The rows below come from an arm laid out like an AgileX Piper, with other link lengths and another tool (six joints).
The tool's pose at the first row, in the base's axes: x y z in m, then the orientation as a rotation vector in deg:
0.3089 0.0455 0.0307 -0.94 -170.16 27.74
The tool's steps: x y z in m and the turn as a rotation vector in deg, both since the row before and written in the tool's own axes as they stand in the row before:
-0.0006 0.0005 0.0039 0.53 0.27 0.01
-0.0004 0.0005 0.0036 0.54 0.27 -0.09
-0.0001 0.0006 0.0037 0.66 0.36 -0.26
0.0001 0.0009 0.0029 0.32 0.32 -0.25
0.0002 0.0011 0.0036 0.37 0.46 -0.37
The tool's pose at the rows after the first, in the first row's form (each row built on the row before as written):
0.3090 0.0447 0.0268 -0.97 -169.77 28.49
0.3089 0.0440 0.0232 -0.85 -169.36 29.23
0.3085 0.0433 0.0195 -0.49 -168.80 30.11
0.3080 0.0432 0.0165 -0.17 -168.37 30.49
0.3072 0.0430 0.0128 0.29 -167.77 30.91

